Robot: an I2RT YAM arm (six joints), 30 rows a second.
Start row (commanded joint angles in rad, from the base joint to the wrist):
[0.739, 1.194, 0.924, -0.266, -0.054, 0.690]
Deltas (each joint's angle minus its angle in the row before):
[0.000, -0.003, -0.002, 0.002, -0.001, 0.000]
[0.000, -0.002, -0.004, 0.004, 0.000, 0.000]
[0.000, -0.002, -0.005, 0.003, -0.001, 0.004]
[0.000, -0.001, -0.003, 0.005, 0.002, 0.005]
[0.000, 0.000, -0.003, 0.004, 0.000, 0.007]
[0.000, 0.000, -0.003, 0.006, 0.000, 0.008]
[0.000, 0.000, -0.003, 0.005, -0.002, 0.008]
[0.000, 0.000, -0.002, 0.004, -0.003, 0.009]
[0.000, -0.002, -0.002, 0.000, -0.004, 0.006]
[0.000, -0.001, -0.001, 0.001, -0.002, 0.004]
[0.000, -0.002, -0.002, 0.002, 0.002, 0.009]
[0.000, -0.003, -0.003, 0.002, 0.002, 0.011]
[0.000, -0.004, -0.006, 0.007, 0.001, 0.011]
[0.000, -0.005, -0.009, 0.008, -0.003, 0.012]
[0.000, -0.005, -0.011, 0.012, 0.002, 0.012]
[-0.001, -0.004, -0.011, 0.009, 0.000, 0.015]
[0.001, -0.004, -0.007, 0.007, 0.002, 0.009]
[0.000, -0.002, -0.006, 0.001, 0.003, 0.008]
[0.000, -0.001, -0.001, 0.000, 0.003, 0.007]
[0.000, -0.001, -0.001, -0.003, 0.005, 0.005]
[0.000, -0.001, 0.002, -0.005, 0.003, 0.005]
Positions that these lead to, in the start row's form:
[0.739, 1.191, 0.922, -0.264, -0.055, 0.690]
[0.739, 1.189, 0.918, -0.260, -0.055, 0.690]
[0.739, 1.187, 0.913, -0.257, -0.056, 0.694]
[0.739, 1.186, 0.910, -0.252, -0.054, 0.699]
[0.739, 1.186, 0.907, -0.248, -0.054, 0.706]
[0.739, 1.186, 0.904, -0.242, -0.054, 0.714]
[0.739, 1.186, 0.901, -0.237, -0.056, 0.722]
[0.739, 1.186, 0.899, -0.233, -0.059, 0.731]
[0.739, 1.184, 0.897, -0.233, -0.063, 0.737]
[0.739, 1.183, 0.896, -0.232, -0.065, 0.741]
[0.739, 1.181, 0.894, -0.230, -0.063, 0.750]
[0.739, 1.178, 0.891, -0.228, -0.061, 0.761]
[0.739, 1.174, 0.885, -0.221, -0.060, 0.772]
[0.739, 1.169, 0.876, -0.213, -0.063, 0.784]
[0.739, 1.164, 0.865, -0.201, -0.061, 0.796]
[0.738, 1.160, 0.854, -0.192, -0.061, 0.811]
[0.739, 1.156, 0.847, -0.185, -0.059, 0.820]
[0.739, 1.154, 0.841, -0.184, -0.056, 0.828]
[0.739, 1.153, 0.840, -0.184, -0.053, 0.835]
[0.739, 1.152, 0.839, -0.187, -0.048, 0.840]
[0.739, 1.151, 0.841, -0.192, -0.045, 0.845]

